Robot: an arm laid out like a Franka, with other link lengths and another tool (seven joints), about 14 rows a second.
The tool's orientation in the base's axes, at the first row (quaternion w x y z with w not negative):
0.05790, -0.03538, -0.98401, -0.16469
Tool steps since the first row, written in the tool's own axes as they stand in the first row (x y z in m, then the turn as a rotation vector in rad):
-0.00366, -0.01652, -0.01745, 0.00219, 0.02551, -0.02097
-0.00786, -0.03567, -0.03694, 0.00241, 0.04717, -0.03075
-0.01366, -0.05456, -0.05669, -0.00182, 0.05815, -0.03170
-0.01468, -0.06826, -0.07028, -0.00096, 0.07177, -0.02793
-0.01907, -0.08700, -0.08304, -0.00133, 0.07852, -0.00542
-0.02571, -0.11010, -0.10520, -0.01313, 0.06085, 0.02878
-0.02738, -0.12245, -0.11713, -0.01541, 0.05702, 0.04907
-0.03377, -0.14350, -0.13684, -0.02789, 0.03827, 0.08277
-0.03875, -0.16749, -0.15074, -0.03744, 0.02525, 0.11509
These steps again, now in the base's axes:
0.00395, -0.02149, 0.01064, 0.00224, 0.01729, 0.02813
0.00840, -0.04617, 0.02229, 0.00494, 0.03452, 0.04427
0.01449, -0.07076, 0.03406, 0.01020, 0.04435, 0.04815
0.01568, -0.08820, 0.04231, 0.01017, 0.05848, 0.04907
0.01967, -0.11028, 0.04774, 0.00884, 0.07222, 0.03005
0.02647, -0.13968, 0.06033, 0.01546, 0.06618, -0.00920
0.02825, -0.15533, 0.06737, 0.01531, 0.06911, -0.02977
0.03473, -0.18198, 0.07834, 0.02256, 0.06185, -0.06898
0.03896, -0.20942, 0.08309, 0.02756, 0.05970, -0.10470

